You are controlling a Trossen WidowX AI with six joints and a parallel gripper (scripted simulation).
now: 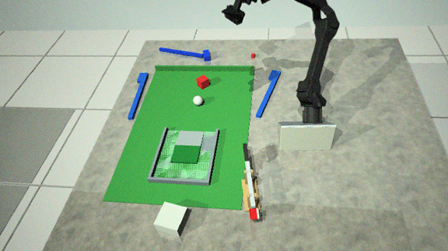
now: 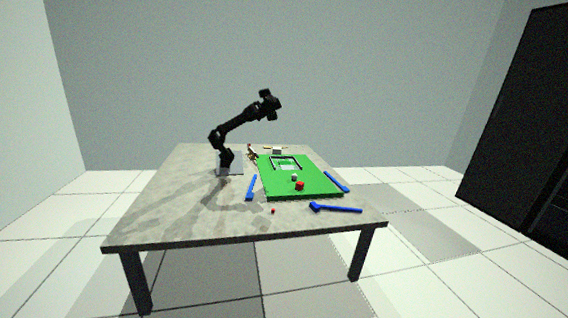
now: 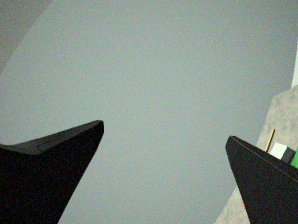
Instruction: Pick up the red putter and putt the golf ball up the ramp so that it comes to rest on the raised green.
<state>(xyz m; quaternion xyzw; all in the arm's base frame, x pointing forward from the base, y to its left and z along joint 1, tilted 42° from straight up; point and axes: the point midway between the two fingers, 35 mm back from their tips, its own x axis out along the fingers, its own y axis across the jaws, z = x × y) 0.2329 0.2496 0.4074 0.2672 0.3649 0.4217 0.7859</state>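
Now: gripper tip 100 mm past the red putter, 330 mm to the right of it and 460 mm above it. From my gripper tip the other things lie so: white golf ball (180 mm ahead, 70 mm to the right, 490 mm below); wooden stand (100 mm behind, 350 mm to the left, 480 mm below); red cube (180 mm ahead, 190 mm to the right, 490 mm below).
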